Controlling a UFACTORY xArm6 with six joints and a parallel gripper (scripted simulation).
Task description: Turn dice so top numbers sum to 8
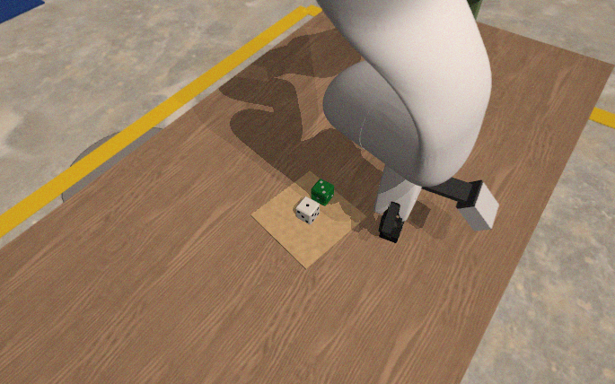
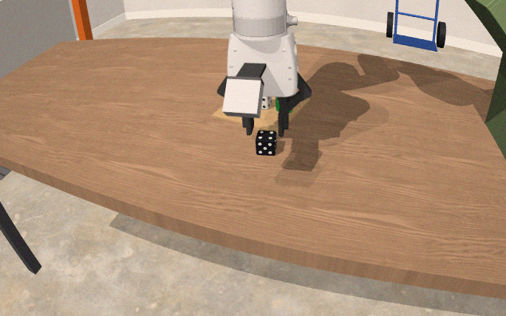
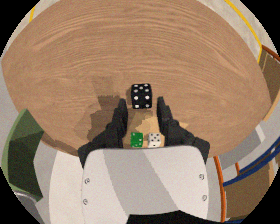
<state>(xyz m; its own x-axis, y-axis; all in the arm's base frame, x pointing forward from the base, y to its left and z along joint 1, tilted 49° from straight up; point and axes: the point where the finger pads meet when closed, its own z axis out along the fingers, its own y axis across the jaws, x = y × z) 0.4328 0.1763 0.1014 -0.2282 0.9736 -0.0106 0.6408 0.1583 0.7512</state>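
Now: the black die 40 mm below my hand. The rest, counted from my hand: tan mat 70 mm ahead, 120 mm to the right, 50 mm below; then white die 70 mm ahead, 120 mm to the right, 40 mm below; then green die 30 mm ahead, 130 mm to the right, 40 mm below.
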